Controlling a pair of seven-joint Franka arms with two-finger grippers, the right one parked.
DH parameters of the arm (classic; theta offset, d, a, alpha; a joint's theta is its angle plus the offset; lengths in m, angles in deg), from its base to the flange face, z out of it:
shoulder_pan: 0 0.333 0 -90
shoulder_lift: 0 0 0 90
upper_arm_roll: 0 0.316 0.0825 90
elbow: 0 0 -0.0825 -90
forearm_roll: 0 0.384 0 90
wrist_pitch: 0 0 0.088 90
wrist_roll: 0 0.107 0 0
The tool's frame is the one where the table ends.
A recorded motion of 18 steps. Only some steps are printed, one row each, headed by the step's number.
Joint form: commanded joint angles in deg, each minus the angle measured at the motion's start. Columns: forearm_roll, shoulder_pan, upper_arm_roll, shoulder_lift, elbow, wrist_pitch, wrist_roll.
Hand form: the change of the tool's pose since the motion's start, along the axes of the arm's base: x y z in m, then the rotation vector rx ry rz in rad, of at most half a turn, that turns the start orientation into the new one. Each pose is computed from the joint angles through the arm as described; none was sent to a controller.
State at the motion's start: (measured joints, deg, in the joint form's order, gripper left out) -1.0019 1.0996 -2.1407 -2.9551 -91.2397 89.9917 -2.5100
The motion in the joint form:
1: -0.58 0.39 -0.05 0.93 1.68 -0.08 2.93
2: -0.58 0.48 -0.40 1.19 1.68 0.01 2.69
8: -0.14 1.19 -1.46 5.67 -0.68 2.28 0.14
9: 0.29 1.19 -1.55 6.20 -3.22 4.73 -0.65
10: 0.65 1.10 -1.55 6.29 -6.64 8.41 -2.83
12: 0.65 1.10 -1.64 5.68 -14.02 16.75 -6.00
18: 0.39 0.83 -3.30 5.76 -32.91 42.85 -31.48
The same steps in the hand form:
1: 0.0052 0.0022 0.0050 -0.0091 -0.0126 -0.0456
2: 0.0067 -0.0003 0.0026 -0.0092 -0.0096 -0.0459
8: 0.0316 -0.0021 -0.0570 -0.0059 0.0710 -0.0064
9: 0.0355 -0.0022 -0.0797 0.0014 0.0819 0.0060
10: 0.0374 -0.0025 -0.1037 0.0080 0.0792 0.0423
12: 0.0351 -0.0035 -0.1466 0.0073 0.0524 0.0971
18: 0.0133 -0.0215 -0.2601 -0.0364 -0.0620 0.5132

